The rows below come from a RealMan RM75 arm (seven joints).
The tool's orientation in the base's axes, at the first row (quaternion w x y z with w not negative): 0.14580 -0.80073 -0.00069 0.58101
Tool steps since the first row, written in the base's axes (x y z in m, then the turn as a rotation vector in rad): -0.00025 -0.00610 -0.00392 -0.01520 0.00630 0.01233; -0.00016 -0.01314 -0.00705 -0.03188 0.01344 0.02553; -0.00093 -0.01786 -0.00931 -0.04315 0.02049 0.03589; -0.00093 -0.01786 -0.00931 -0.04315 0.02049 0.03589; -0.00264 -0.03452 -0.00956 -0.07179 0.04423 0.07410; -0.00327 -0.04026 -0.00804 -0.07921 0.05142 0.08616; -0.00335 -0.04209 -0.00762 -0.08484 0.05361 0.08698; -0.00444 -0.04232 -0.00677 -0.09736 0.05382 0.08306; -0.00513 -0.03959 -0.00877 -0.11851 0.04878 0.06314
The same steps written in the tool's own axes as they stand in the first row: 0.00253 0.00680 -0.00008 -0.01533 -0.00636 0.01213; 0.00427 0.01426 -0.00092 -0.03181 -0.01348 0.02559; 0.00531 0.01944 -0.00066 -0.04391 -0.02076 0.03479; 0.00531 0.01944 -0.00066 -0.04391 -0.02076 0.03479; 0.00215 0.03574 -0.00288 -0.08471 -0.04763 0.05618; -0.00045 0.04098 -0.00405 -0.09711 -0.05609 0.06136; -0.00118 0.04265 -0.00452 -0.09933 -0.05743 0.06687; -0.00236 0.04285 -0.00380 -0.09972 -0.05460 0.07968; -0.00026 0.04083 -0.00196 -0.08892 -0.04155 0.10382
